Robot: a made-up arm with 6 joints. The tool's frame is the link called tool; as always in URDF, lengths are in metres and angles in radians.
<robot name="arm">
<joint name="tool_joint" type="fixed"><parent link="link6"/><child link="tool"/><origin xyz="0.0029 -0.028 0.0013" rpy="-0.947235 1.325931 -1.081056"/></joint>
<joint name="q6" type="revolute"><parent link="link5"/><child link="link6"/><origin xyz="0.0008 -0.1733 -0.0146" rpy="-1.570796 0 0"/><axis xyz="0 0 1"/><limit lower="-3.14" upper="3.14"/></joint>
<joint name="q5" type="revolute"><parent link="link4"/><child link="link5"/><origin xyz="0.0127 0.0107 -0.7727" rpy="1.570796 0 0"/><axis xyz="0 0 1"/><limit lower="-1.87" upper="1.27"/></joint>
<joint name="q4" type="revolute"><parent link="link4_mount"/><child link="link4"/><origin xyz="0.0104 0.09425 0.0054" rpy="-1.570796 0 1.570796"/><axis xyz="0 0 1"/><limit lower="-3.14" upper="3.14"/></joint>
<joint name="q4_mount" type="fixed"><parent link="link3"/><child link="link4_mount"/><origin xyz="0.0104 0.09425 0.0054" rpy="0 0 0"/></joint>
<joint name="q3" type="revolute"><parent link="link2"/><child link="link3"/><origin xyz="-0.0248 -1.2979 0.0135" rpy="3.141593 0 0"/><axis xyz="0 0 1"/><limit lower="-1.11" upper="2.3"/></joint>
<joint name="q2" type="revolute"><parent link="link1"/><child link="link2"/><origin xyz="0.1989 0.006 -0.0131" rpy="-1.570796 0 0"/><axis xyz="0 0 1"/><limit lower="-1.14" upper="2.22"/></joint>
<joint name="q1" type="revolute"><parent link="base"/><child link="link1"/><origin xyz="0.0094 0.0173 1.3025" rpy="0 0 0"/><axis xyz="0 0 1"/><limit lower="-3.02" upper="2.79"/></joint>
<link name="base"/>
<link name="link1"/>
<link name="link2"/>
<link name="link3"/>
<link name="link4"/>
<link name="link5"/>
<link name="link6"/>
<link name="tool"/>
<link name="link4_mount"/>
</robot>
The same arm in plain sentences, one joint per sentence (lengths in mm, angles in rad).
The arm has six revolute joints in a row. What follows holds with every joint at zero, and every direction is one of the base frame's.
The first joint lies 9.4 mm along +x and 17.3 mm along +y and 1302.5 mm along +z from the base frame's origin and turns about +z, from -3.0200 to 2.7900 rad.
The second joint lies 198.9 mm along +x and 6.0 mm along +y and 13.1 mm along -z from the first joint and turns about +y, from -1.1400 to 2.2200 rad.
The third joint lies 24.8 mm along -x and 13.5 mm along +y and 1297.9 mm along +z from the second joint and turns about -y, from -1.1100 to 2.3000 rad.
The fourth joint lies 20.8 mm along +x and 10.8 mm along -y and 188.5 mm along +z from the third joint and turns about -x, from -3.1400 to 3.1400 rad.
The fifth joint lies 772.7 mm along +x and 10.7 mm along +y and 12.7 mm along +z from the fourth joint and turns about -y, from -1.8700 to 1.2700 rad.
The sixth joint lies 173.3 mm along +x and 14.6 mm along +y and 0.8 mm along +z from the fifth joint and turns about -x, from -3.1400 to 3.1400 rad.
The tool frame, which is the frame that the pose is given for, lies 1.3 mm along -x and 28.0 mm along -y and 2.9 mm along +z from the sixth joint; its axes are the base frame's turned by roll 0.1463, pitch -0.1143 and yaw -0.2170 rad (as in URDF: about the fixed x, then y, then z).

